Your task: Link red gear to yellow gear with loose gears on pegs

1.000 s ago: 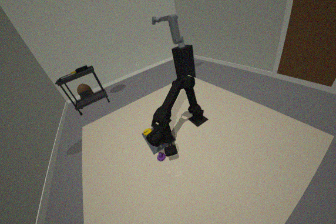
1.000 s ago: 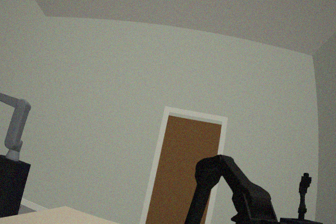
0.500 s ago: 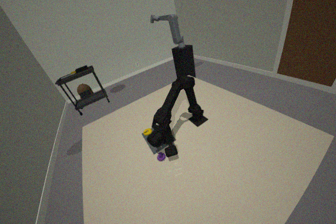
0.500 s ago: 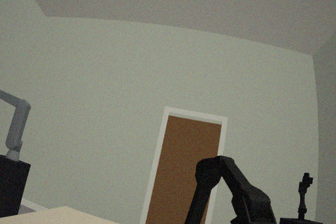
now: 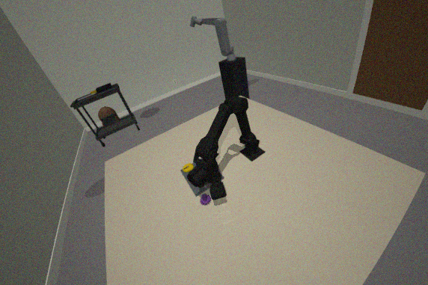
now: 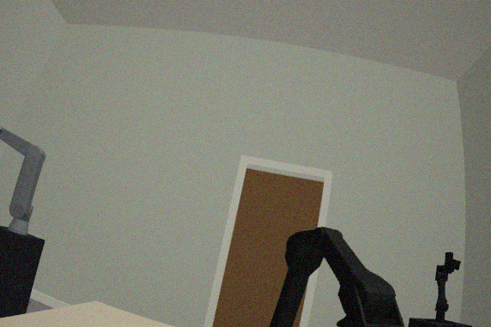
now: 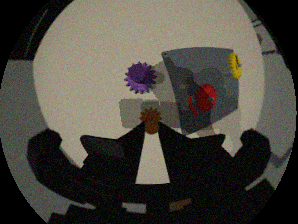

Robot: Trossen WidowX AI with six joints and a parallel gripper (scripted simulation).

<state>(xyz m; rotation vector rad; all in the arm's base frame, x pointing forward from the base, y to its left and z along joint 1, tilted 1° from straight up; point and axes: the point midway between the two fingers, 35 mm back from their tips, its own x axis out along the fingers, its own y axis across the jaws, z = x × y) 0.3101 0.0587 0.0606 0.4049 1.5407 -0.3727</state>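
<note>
Right now the red gear is 11 cm to the right of my gripper tip, 1 cm below it and 1 cm behind it. The rest, counted from my gripper tip: orange gear 1 cm below; red arrow 8 cm to the right, 2 cm below, 2 cm behind; purple gear 7 cm ahead, 2 cm to the right, 1 cm below.
</note>
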